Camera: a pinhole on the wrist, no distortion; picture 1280 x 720 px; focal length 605.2 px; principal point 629.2 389.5 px. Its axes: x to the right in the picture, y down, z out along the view. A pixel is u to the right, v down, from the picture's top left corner.
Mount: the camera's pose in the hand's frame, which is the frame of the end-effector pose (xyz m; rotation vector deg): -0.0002 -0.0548 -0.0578 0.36 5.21 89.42
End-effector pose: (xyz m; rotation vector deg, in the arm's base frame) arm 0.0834 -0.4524 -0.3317 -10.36 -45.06 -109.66
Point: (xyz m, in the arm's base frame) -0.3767 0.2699 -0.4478
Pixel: outside the picture
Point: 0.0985 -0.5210 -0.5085
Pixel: behind the camera
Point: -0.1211 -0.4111 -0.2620
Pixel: 261.3 96.7
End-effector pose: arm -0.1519 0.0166 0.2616 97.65 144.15 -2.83
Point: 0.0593 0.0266 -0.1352
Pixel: 905.0 464.2
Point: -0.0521 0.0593 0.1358
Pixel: 1092.8 381.1
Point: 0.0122 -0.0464 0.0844
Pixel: 1021.1 670.4
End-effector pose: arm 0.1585 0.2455 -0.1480 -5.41 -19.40 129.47
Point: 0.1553 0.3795 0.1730
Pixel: 395.0 214.6
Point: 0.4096 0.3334 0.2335
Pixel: 78.8 567.3
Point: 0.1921 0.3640 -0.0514
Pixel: 247.4 60.0
